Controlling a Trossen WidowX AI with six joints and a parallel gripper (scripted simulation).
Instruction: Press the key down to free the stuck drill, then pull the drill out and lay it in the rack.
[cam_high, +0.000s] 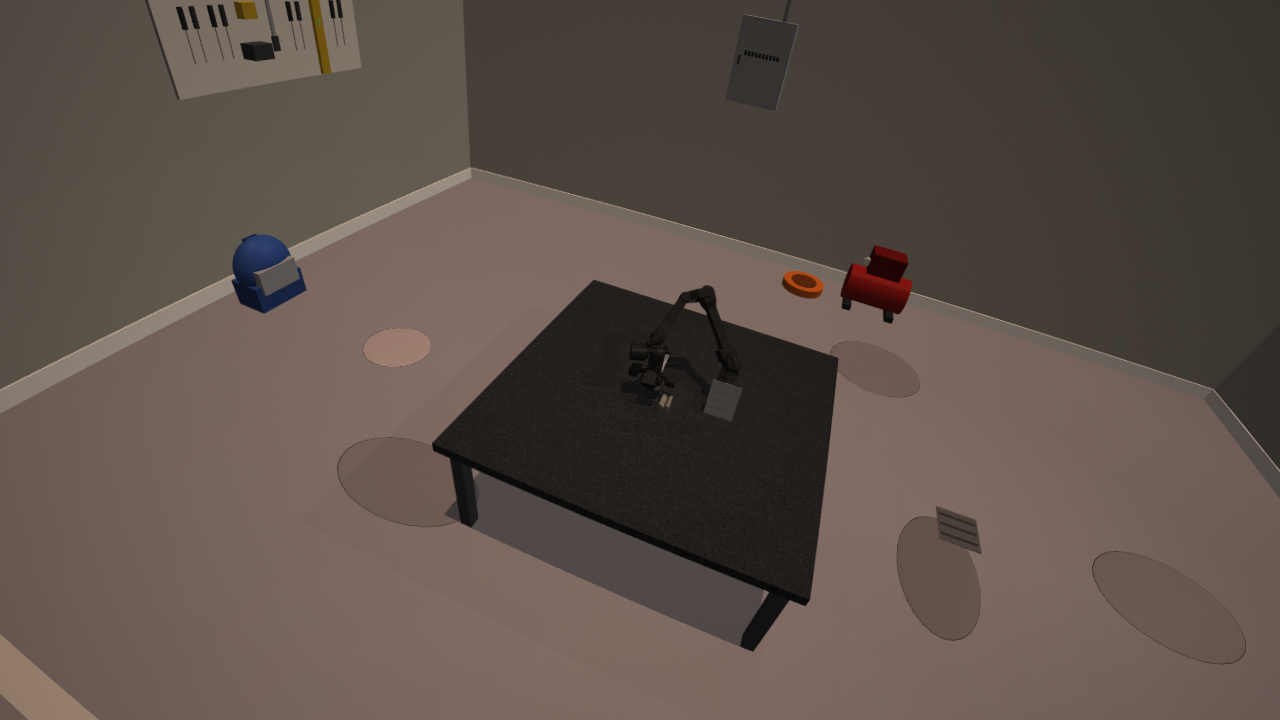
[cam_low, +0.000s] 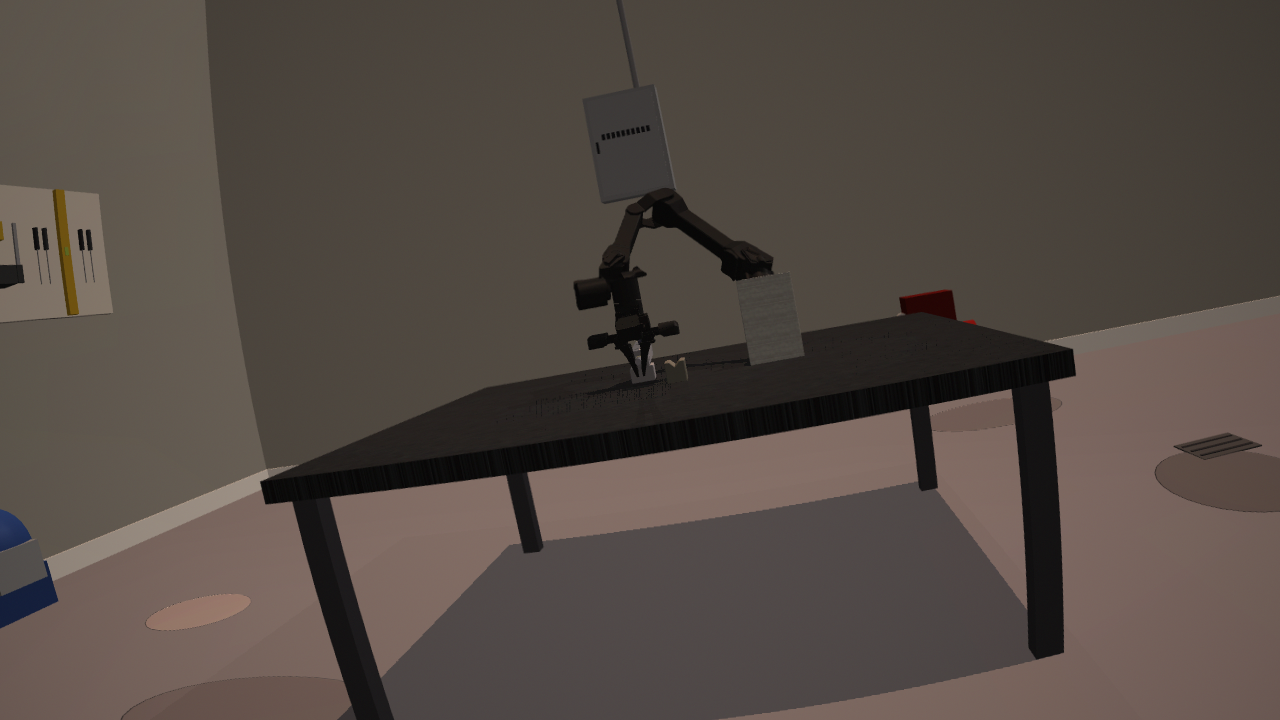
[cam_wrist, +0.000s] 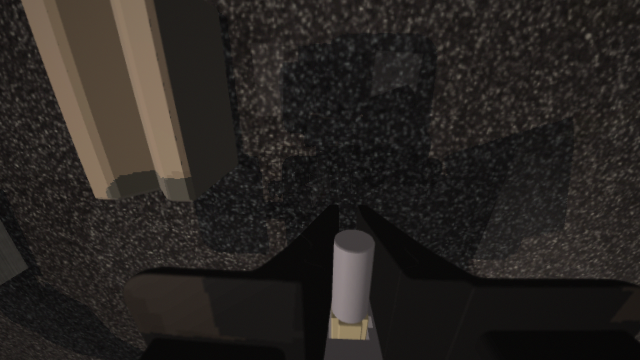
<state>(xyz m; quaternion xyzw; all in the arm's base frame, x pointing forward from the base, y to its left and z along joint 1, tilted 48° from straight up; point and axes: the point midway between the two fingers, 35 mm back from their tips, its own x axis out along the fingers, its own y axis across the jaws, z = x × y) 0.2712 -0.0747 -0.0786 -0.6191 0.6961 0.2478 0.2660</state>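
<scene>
Right now my gripper tip is 7 cm past the v-shaped rack and 6 cm to the right of it. Round my gripper tip: thin dark drill: 15 cm to the right, 4 cm above, 1 cm behind; grey block: 11 cm to the right, 3 cm above, 1 cm behind.
</scene>
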